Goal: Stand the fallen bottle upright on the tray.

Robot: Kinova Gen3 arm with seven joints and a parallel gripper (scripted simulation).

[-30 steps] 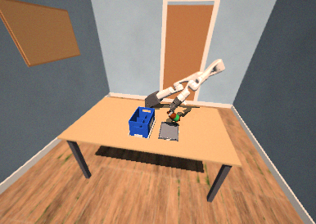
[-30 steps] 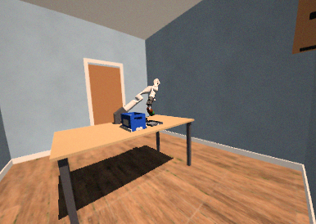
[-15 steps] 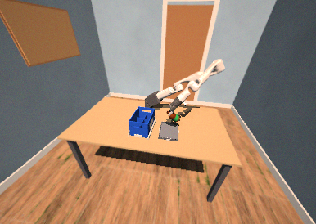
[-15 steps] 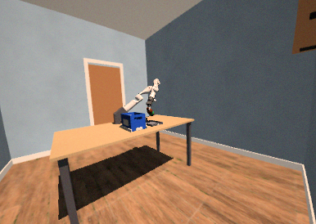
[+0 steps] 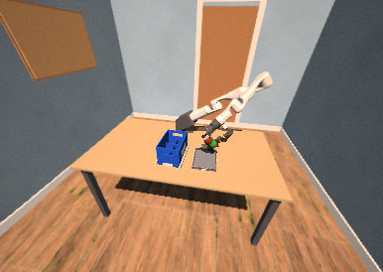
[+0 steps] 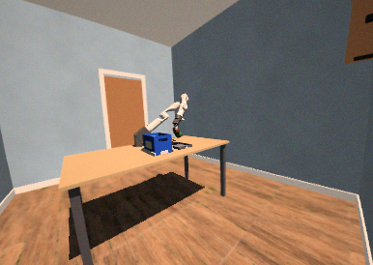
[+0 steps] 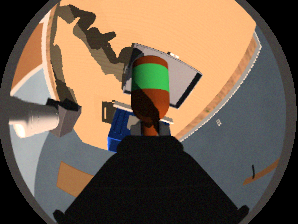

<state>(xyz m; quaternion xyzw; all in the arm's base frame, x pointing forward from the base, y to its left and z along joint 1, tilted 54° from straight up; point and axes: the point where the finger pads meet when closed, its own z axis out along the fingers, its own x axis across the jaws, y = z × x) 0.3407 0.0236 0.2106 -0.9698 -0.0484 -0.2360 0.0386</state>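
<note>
My hand is 4 cm above the bottle, 3 cm to the right of it and 1 cm past it. Also, from my hand: blue crate: 26 cm to the right, 12 cm below, 5 cm ahead; tray: 19 cm below, 4 cm ahead, 2 cm to the left.
</note>
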